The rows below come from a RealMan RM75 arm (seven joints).
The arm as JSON. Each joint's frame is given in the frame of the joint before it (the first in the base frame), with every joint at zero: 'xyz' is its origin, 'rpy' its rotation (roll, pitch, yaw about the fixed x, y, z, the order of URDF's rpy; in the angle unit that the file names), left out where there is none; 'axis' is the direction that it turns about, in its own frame. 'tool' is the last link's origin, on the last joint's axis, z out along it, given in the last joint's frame.
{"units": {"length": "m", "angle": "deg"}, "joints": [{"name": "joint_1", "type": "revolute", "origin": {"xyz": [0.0, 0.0, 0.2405]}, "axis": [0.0, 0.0, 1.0]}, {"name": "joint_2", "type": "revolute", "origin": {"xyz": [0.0, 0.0, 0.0]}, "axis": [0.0, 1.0, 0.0]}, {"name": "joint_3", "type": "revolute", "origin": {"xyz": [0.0, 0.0, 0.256]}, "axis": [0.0, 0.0, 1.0]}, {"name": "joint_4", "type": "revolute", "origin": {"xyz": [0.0, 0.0, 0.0]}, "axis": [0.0, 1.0, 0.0]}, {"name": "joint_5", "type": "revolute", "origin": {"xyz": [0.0, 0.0, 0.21]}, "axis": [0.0, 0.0, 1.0]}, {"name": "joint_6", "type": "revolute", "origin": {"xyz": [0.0, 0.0, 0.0]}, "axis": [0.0, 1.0, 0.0]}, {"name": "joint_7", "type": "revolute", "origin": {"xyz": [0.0, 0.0, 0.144]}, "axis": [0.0, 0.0, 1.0]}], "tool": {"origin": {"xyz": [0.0, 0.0, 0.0]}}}
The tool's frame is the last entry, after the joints.
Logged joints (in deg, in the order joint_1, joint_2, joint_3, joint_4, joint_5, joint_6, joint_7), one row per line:
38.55 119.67 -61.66 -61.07 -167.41 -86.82 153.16
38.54 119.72 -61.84 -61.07 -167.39 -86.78 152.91
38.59 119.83 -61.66 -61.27 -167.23 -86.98 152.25
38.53 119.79 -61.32 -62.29 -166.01 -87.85 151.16
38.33 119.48 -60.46 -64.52 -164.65 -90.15 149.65
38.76 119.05 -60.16 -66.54 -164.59 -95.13 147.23
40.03 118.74 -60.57 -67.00 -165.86 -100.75 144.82
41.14 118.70 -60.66 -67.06 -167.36 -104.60 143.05
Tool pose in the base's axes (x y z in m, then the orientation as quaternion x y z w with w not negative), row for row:
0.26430 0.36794 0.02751 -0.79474 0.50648 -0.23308 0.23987
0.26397 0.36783 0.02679 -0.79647 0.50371 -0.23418 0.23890
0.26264 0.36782 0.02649 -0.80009 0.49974 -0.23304 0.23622
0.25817 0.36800 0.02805 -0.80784 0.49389 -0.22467 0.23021
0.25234 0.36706 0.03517 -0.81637 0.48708 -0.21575 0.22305
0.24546 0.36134 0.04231 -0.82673 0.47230 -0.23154 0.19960
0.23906 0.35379 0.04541 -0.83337 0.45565 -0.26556 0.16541
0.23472 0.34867 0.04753 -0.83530 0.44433 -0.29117 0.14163
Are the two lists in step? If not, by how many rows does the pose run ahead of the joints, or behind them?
They are in step.
